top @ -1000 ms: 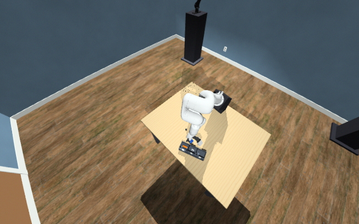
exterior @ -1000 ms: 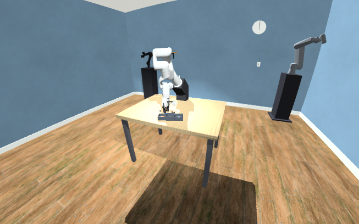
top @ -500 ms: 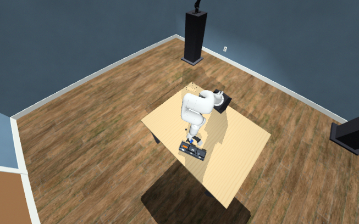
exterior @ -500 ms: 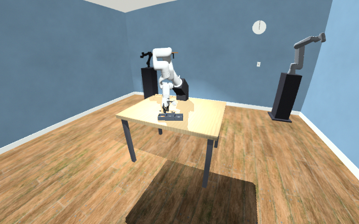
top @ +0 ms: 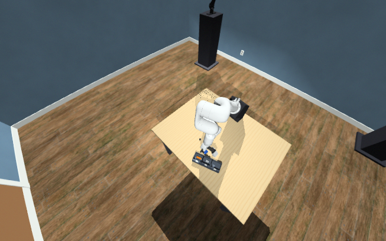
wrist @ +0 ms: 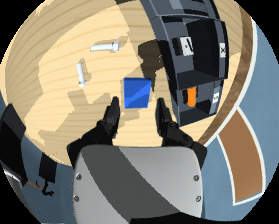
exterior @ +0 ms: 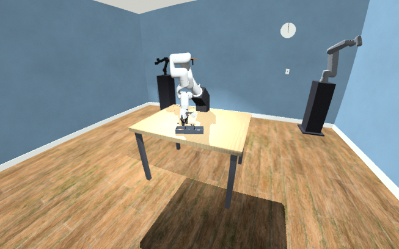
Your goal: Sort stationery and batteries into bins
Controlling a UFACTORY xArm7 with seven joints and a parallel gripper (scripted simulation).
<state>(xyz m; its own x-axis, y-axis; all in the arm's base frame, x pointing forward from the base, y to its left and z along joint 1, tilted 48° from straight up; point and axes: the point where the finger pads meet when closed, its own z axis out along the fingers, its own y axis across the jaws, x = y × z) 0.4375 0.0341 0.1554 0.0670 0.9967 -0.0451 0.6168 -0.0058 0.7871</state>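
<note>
The blue block lies 40 mm below my hand. From my hand the other things lie so: dark double bin (70 mm ahead, 80 mm to the left, 20 mm below); pencil sharpener (60 mm ahead, 80 mm to the left, 30 mm below); orange battery (90 mm ahead, 10 mm to the left, 30 mm below).
</note>
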